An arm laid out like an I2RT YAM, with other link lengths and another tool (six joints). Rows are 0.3 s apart.
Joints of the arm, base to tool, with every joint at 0 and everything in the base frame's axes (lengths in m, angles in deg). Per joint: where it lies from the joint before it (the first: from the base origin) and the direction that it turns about. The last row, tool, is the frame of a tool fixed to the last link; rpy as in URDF.
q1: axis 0 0 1 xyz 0 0 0.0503
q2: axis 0 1 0 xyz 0.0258 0.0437 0.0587
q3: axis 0 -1 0 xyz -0.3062 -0.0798 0
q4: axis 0 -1 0 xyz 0.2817 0.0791 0.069
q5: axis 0 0 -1 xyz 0.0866 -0.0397 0.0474
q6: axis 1 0 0 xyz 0.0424 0 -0.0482
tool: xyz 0.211 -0.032 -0.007 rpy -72.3 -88.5 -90
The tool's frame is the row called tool.
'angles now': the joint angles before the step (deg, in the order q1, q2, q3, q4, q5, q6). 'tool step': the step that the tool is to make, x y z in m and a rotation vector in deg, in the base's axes. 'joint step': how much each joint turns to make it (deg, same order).
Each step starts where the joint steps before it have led.
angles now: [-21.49 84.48 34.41 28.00 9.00 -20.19]
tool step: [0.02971 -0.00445 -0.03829 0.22 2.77 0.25]
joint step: [1.18 10.50 3.97 3.92 1.16 -0.35]
